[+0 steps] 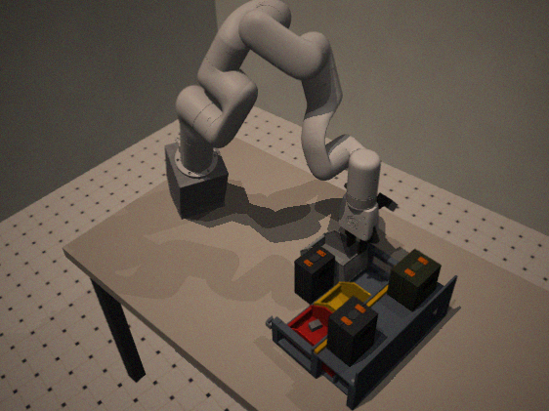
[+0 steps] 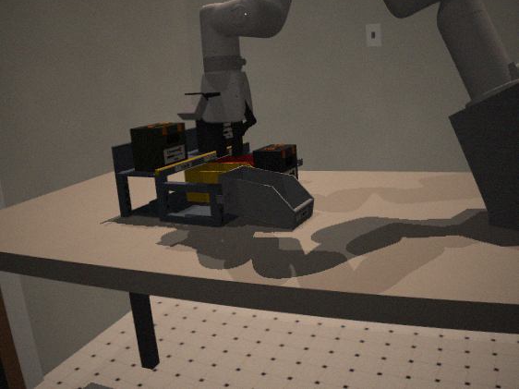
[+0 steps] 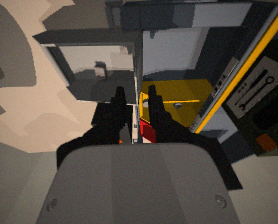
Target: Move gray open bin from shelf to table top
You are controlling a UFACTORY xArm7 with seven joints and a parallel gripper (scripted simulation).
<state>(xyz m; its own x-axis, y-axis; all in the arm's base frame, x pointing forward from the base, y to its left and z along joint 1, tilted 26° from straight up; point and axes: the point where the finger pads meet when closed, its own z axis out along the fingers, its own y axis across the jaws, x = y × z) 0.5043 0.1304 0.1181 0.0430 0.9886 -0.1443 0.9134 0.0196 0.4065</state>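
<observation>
The gray open bin is 80 mm behind my hand and 100 mm below it. Also, from my hand: yellow bin: 80 mm ahead, 120 mm to the right, 110 mm below; red bin: 80 mm ahead, 230 mm to the right, 110 mm below; dark box: 60 mm behind, 100 mm to the right, 80 mm below.
</observation>
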